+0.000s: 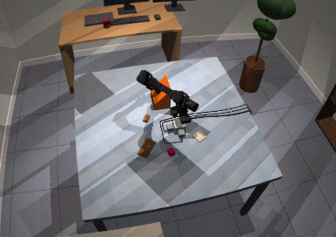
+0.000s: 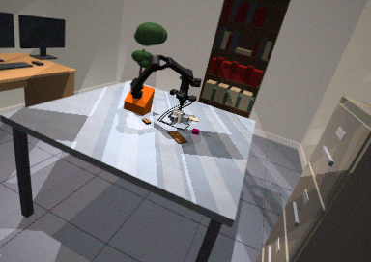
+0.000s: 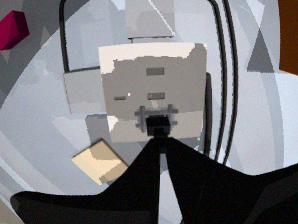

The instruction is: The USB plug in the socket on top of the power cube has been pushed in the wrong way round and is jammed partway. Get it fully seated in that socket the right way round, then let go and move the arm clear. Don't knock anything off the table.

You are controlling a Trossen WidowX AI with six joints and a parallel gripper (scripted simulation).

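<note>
Right now my gripper tip is 2 cm above the dark USB plug. Also, from my gripper tip: magenta cube: 16 cm ahead, 14 cm to the right, 9 cm below; small brown block: 20 cm to the right, 17 cm behind, 10 cm below; orange plate: 28 cm to the right, 10 cm below, 7 cm ahead.
</note>
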